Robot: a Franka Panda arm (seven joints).
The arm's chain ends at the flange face. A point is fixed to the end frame.
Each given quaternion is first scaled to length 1.
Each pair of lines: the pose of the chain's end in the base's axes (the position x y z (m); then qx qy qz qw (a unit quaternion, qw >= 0)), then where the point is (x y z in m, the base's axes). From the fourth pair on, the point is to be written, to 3 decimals.
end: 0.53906 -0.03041 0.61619 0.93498 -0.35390 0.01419 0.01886
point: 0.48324 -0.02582 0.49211
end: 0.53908 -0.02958 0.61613 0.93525 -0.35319 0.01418 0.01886
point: 0.48325 -0.02507 0.49205
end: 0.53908 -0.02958 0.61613 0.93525 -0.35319 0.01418 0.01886
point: 0.48325 -0.02507 0.49205
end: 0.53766 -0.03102 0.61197 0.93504 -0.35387 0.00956 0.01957
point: 0.481 -0.026 0.488
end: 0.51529 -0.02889 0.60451 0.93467 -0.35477 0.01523 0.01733
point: 0.460 -0.024 0.480
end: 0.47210 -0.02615 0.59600 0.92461 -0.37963 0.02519 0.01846
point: 0.419 -0.019 0.471
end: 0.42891 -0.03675 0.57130 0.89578 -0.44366 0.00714 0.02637
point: 0.373 -0.022 0.448
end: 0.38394 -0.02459 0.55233 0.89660 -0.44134 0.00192 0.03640
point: 0.326 -0.012 0.430
